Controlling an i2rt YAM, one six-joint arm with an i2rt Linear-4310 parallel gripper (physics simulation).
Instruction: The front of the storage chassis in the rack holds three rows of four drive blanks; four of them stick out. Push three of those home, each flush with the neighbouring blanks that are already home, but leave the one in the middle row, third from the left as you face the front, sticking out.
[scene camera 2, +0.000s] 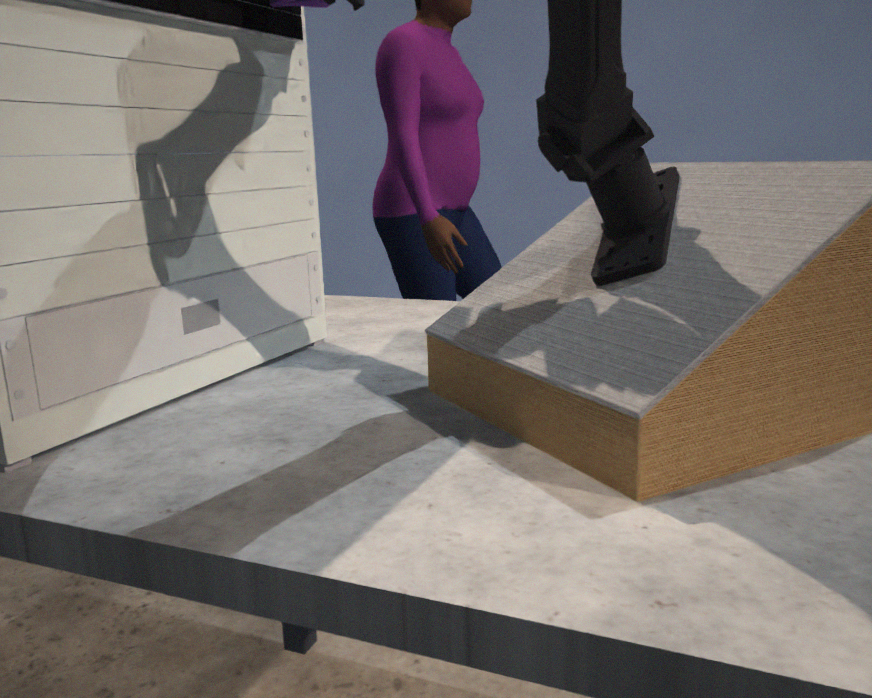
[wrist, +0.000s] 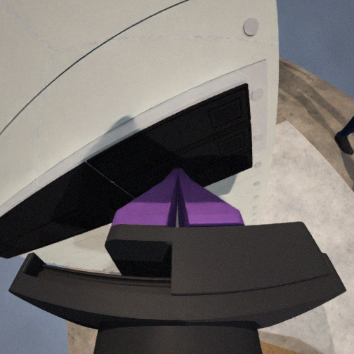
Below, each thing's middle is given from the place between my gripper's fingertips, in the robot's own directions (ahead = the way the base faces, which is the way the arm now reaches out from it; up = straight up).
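Rack (scene camera 2: 121, 304): my gripper 13 cm short of it, 16 cm to the right of it, 14 cm above it.
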